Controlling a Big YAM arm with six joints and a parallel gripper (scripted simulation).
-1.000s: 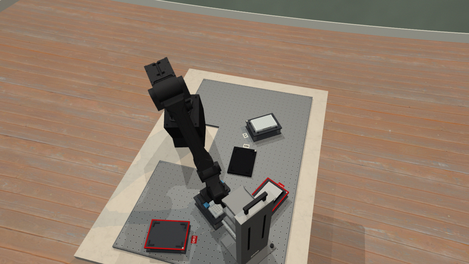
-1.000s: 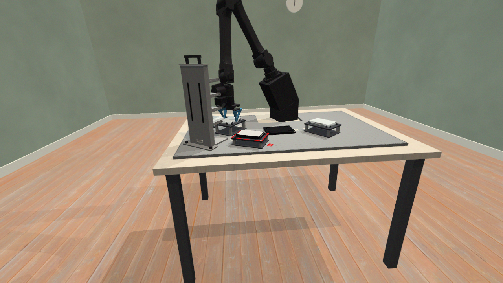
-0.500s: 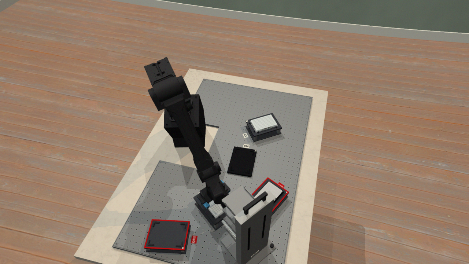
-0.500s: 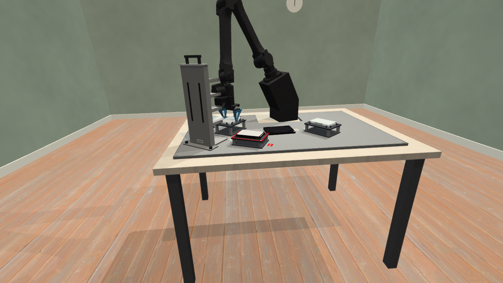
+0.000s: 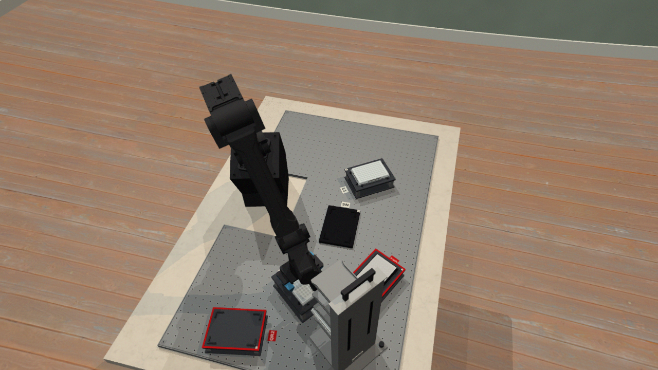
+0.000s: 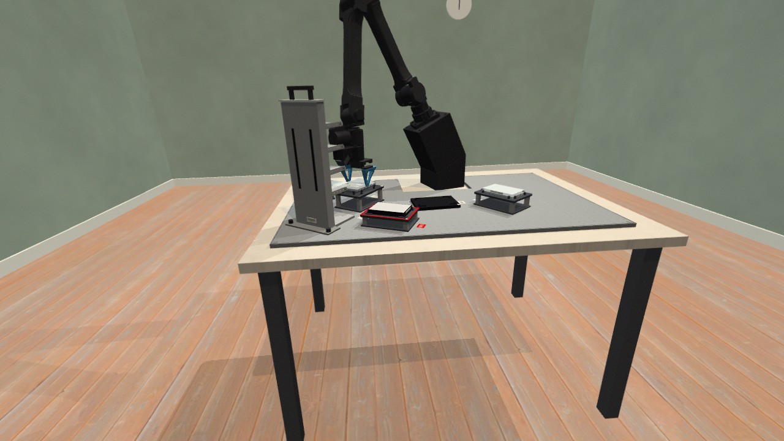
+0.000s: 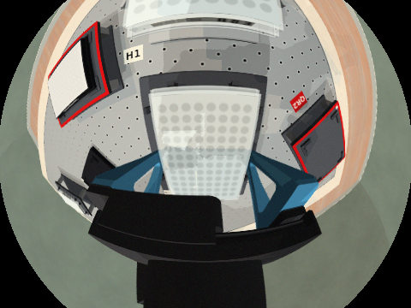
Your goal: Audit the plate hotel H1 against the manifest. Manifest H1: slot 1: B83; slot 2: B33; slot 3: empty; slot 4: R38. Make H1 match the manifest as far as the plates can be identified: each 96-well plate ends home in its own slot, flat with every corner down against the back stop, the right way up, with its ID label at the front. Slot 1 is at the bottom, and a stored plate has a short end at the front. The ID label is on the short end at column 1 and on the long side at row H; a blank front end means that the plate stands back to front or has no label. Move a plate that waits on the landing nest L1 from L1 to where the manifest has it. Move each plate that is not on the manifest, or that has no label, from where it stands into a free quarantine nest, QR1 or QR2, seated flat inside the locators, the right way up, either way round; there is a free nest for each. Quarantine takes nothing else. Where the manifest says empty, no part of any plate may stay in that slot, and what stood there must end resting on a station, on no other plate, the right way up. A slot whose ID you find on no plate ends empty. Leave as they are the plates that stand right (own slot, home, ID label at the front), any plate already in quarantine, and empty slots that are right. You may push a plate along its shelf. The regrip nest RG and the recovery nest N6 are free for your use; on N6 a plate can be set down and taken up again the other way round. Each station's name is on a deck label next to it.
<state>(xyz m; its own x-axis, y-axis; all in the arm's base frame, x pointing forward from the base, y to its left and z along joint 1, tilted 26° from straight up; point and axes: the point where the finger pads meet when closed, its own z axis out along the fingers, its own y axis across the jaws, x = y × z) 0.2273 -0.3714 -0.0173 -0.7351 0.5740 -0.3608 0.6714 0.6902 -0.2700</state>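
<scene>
Now: the regrip nest RG 3 cm below my hand. Round my hand: red-edged quarantine nest QR1 (22 cm ahead, 8 cm to the left, 5 cm below); then H1 deck label (15 cm ahead, 8 cm below); then red-edged quarantine nest QR2 (17 cm behind, 15 cm to the right, 5 cm below).
</scene>
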